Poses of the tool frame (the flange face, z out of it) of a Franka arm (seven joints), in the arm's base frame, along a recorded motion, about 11 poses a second.
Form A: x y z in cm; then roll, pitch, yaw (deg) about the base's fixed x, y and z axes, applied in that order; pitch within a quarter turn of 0, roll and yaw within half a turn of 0.
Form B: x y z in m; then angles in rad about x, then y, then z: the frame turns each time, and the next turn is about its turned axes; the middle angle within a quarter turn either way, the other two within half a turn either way. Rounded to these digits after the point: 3 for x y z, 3 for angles.
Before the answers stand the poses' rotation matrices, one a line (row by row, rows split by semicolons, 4 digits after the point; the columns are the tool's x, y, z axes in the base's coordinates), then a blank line. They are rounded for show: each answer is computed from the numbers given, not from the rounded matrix.
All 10 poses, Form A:
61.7 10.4 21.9 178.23 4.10 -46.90
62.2 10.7 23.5 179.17 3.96 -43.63
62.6 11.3 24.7 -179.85 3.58 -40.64
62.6 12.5 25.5 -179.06 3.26 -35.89
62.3 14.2 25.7 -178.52 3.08 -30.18
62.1 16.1 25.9 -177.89 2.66 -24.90
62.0 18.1 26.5 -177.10 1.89 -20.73
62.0 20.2 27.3 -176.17 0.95 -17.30
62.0 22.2 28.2 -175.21 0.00 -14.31
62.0 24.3 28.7 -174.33 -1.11 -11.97
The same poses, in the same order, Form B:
0.6815 -0.7283 -0.0714; -0.7283 -0.6846 0.0311; -0.0715 0.0308 -0.9970
0.7221 -0.6892 -0.0600; -0.6884 -0.7244 0.0372; -0.0691 0.0145 -0.9975
0.7573 -0.6514 -0.0457; -0.6500 -0.7587 0.0427; -0.0624 -0.0026 -0.9980
0.8088 -0.5869 -0.0364; -0.5853 -0.8095 0.0466; -0.0569 -0.0164 -0.9982
0.8632 -0.5038 -0.0334; -0.5020 -0.8635 0.0493; -0.0537 -0.0258 -0.9982
0.9061 -0.4223 -0.0266; -0.4206 -0.9057 0.0529; -0.0464 -0.0368 -0.9982
0.9348 -0.3551 -0.0129; -0.3538 -0.9335 0.0590; -0.0330 -0.0506 -0.9982
0.9546 -0.2978 0.0041; -0.2973 -0.9523 0.0687; -0.0166 -0.0668 -0.9976
0.9690 -0.2463 0.0206; -0.2472 -0.9656 0.0809; 0.0000 -0.0835 -0.9965
0.9781 -0.2045 0.0393; -0.2074 -0.9739 0.0927; 0.0194 -0.0988 -0.9949

0.617 0.104 0.219 -3.110 -0.071 0.819
0.622 0.107 0.235 -3.104 -0.060 0.762
0.626 0.113 0.247 -3.099 -0.046 0.710
0.626 0.125 0.255 -3.095 -0.036 0.628
0.623 0.142 0.257 -3.092 -0.033 0.528
0.621 0.161 0.259 -3.089 -0.027 0.436
0.620 0.181 0.265 -3.083 -0.013 0.363
0.620 0.202 0.273 -3.073 0.004 0.302
0.620 0.222 0.282 -3.061 0.021 0.249
0.620 0.243 0.287 -3.049 0.039 0.206

